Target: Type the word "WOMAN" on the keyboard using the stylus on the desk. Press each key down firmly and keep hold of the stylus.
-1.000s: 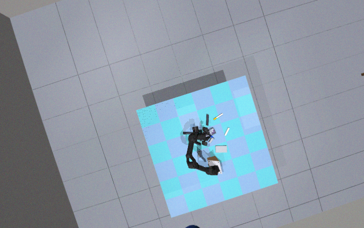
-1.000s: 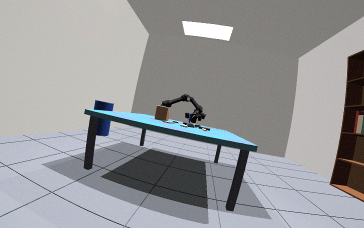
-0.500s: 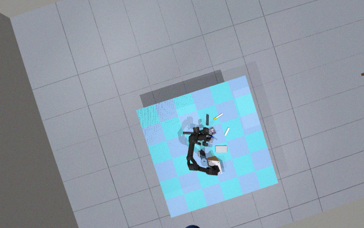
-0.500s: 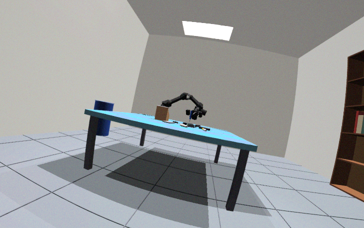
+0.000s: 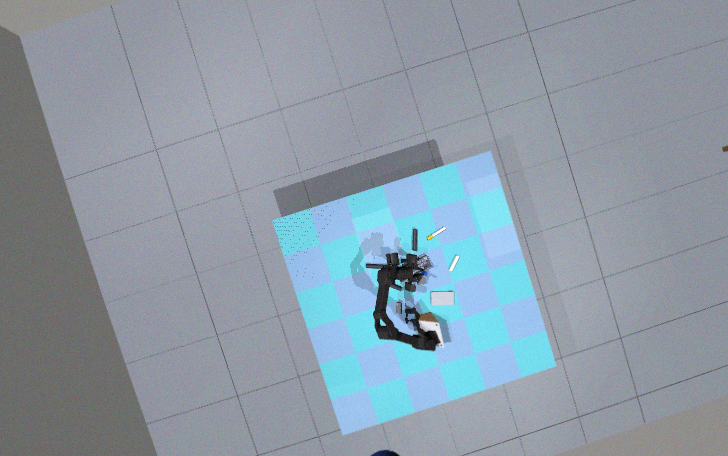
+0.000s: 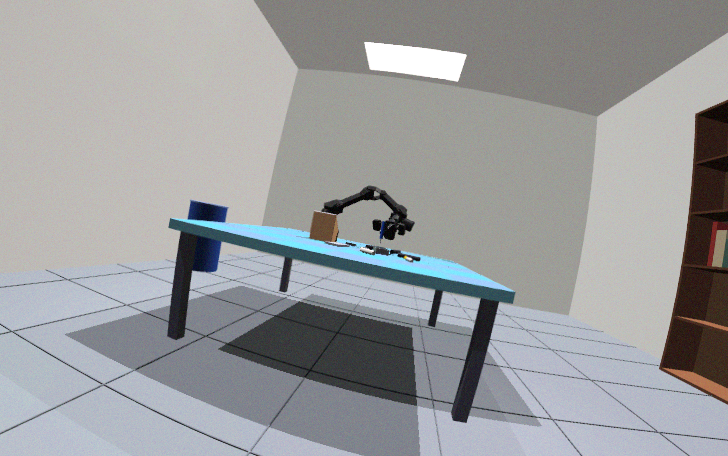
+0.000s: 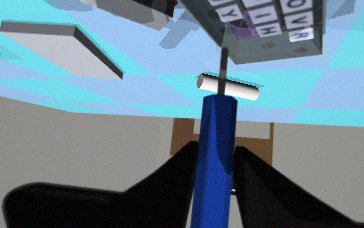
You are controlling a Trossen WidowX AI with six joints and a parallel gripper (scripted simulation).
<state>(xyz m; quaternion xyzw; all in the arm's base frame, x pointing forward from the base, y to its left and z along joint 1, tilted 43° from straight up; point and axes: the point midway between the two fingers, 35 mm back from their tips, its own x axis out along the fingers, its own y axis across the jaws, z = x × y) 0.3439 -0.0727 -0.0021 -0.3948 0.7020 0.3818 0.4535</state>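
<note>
Right now the O key is 30 mm ahead of my gripper tip, 20 mm to the right of it and 90 mm below it. The rest, counted from my gripper tip: stylus tip: 50 mm below; M key: 30 mm ahead, 90 mm below; stylus: 10 mm below.
</note>
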